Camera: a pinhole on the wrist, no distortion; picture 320 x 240 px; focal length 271.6 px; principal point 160.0 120.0 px. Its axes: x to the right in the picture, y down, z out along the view. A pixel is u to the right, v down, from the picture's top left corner.
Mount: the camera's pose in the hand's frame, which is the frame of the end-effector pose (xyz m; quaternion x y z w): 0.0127 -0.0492 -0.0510 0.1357 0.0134 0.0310 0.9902
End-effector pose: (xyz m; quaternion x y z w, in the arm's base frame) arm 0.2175 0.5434 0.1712 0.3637 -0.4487 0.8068 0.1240
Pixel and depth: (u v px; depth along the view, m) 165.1 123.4 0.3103
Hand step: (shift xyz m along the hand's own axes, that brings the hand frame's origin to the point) 0.0291 -0.1282 0.2487
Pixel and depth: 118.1 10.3 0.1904
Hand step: -0.0055 -0.1760 0.1121
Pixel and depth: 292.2 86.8 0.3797
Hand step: 0.2130 -0.1835 0.2987
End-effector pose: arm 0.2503 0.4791 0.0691 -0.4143 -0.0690 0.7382 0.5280
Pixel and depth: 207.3 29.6 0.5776
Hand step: 0.1444 -0.3822 0.4515
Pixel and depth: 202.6 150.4 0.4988
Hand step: 0.1050 -0.1241 0.4429
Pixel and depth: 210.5 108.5 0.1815
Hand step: 0.0532 -0.1030 0.1211
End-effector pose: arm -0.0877 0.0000 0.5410 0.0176 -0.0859 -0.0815 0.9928
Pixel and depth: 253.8 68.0 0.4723
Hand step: 0.1972 -0.2520 0.3764
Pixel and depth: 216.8 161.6 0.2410
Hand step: 0.0693 -0.0750 0.1901
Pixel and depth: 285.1 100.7 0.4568
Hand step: 0.2405 -0.1891 0.3763
